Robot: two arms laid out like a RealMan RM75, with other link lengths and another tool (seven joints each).
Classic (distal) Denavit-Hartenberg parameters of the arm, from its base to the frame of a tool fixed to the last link. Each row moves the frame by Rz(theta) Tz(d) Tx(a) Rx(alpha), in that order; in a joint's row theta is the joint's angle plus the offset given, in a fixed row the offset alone. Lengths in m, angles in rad.
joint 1: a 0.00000; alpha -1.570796; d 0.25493; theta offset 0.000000
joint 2: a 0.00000; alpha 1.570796; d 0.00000; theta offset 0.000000
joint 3: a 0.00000; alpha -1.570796; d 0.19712; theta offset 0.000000
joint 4: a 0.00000; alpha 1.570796; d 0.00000; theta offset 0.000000
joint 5: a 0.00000; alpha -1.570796; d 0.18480; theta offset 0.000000
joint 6: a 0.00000; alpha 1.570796; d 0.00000; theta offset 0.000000
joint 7: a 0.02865; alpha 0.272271; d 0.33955; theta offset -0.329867
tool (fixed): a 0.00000; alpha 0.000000; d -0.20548; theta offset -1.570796
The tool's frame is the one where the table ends.
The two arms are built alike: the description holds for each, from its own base.
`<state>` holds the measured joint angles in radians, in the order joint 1, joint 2, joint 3, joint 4, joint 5, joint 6, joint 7, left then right.
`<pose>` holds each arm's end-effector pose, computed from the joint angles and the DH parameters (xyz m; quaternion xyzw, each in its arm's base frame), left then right.
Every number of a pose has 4 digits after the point. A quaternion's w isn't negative.
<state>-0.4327 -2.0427 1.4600 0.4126 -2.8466 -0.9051 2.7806 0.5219 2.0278 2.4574 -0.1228 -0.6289 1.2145 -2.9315</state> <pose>-0.1752 0.3225 0.0576 -0.2251 -0.6998 -0.6490 0.1957 0.2946 0.2948 0.0072 -0.5477 -0.2936 -0.4414 0.6472</pose>
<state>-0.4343 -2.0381 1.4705 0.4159 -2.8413 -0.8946 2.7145 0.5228 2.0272 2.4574 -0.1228 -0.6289 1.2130 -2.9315</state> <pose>-0.1746 0.3239 0.0600 -0.2072 -0.7144 -0.6435 0.1806 0.2947 0.2951 0.0073 -0.5478 -0.2938 -0.4416 0.6469</pose>
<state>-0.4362 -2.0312 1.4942 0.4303 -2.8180 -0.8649 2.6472 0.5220 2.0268 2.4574 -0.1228 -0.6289 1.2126 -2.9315</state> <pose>-0.1730 0.3258 0.0582 -0.1998 -0.7320 -0.6284 0.1711 0.2950 0.2949 0.0074 -0.5479 -0.2936 -0.4421 0.6466</pose>
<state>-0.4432 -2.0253 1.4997 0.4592 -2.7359 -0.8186 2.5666 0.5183 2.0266 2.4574 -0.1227 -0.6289 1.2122 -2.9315</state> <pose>-0.1690 0.3290 0.0534 -0.2062 -0.7506 -0.6049 0.1679 0.2962 0.2938 0.0075 -0.5485 -0.2926 -0.4434 0.6457</pose>
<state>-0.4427 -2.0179 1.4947 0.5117 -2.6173 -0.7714 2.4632 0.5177 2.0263 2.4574 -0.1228 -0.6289 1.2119 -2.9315</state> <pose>-0.1634 0.3320 0.0506 -0.2174 -0.7666 -0.5811 0.1657 0.2965 0.2936 0.0076 -0.5486 -0.2924 -0.4438 0.6454</pose>
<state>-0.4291 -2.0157 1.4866 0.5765 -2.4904 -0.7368 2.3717 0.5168 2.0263 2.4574 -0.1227 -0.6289 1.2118 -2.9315</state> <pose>-0.1581 0.3318 0.0478 -0.2344 -0.7761 -0.5610 0.1672 0.2968 0.2934 0.0076 -0.5487 -0.2922 -0.4441 0.6452</pose>
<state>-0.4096 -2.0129 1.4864 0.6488 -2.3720 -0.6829 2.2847 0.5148 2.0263 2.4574 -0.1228 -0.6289 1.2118 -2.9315</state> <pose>-0.1560 0.3329 0.0457 -0.2464 -0.7818 -0.5432 0.1816 0.2974 0.2928 0.0076 -0.5491 -0.2916 -0.4447 0.6448</pose>
